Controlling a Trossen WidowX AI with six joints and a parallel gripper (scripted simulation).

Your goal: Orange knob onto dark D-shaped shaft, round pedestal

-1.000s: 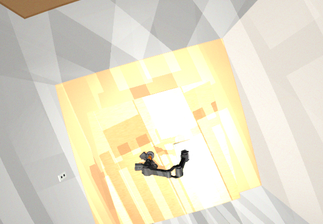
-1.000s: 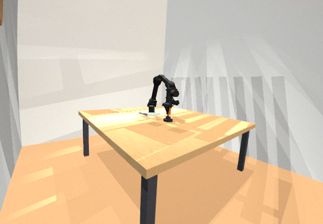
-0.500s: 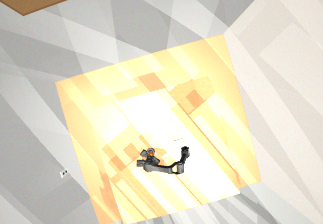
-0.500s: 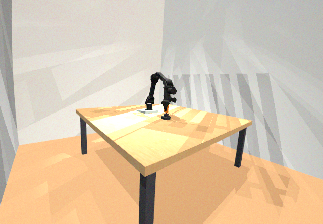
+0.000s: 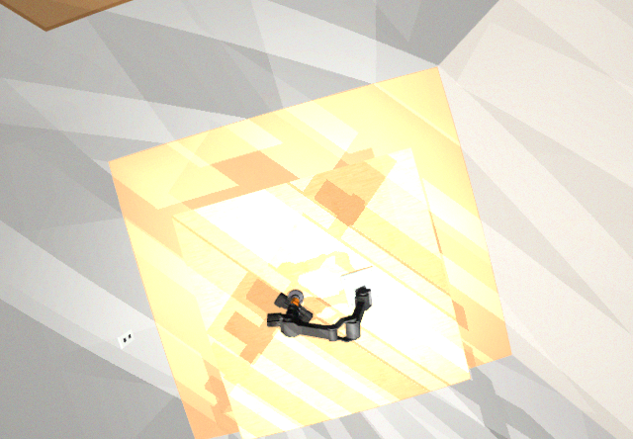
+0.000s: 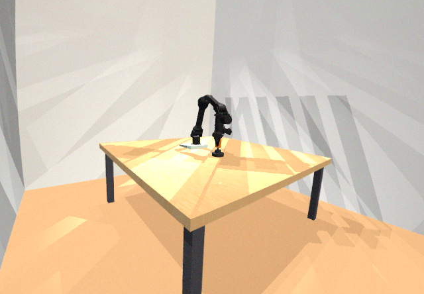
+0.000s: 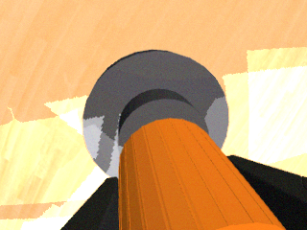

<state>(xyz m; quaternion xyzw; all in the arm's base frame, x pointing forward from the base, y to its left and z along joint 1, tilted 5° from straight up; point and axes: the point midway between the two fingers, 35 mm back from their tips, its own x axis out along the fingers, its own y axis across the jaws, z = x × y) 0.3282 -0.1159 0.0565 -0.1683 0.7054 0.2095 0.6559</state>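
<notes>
My gripper tip is now 20 mm below the orange knob. The rest, counted from my gripper tip: pedestal: 40 mm below.
</notes>
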